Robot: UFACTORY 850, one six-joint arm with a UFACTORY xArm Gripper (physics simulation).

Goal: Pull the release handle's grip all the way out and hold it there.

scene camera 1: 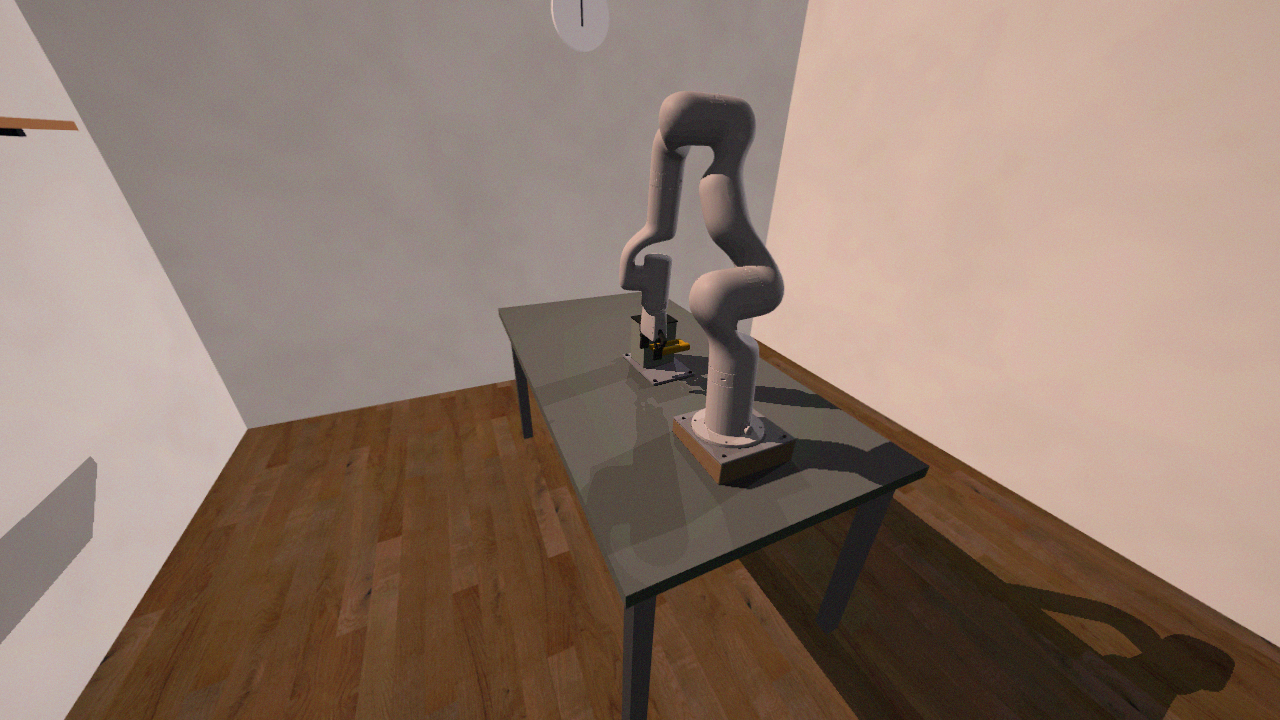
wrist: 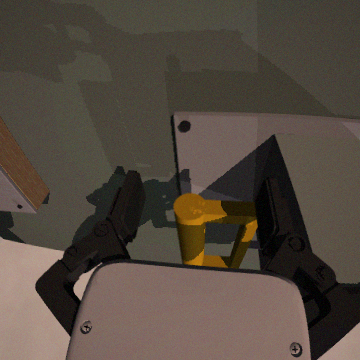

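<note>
The release handle is a yellow frame with a thick round grip bar (wrist: 191, 235) (scene camera 1: 684, 345), joined by two arms to a back bar. It stands out from the side of a grey-green box (wrist: 320, 200) (scene camera 1: 666, 333). My gripper (wrist: 199, 185) (scene camera 1: 664, 344) is open around the handle. In the wrist view the grip bar lies between the two fingers, apart from the left finger; the right finger is by the handle's back bar, close to the box. The lower end of the handle is hidden behind the gripper's body.
The box stands on a pale base plate (wrist: 215, 145) (scene camera 1: 642, 368) with dark bolts, fixed on the grey-green table (scene camera 1: 590, 402) (wrist: 135, 100). The arm's wood-sided mount (scene camera 1: 751, 464) (wrist: 20, 170) is at the left in the wrist view.
</note>
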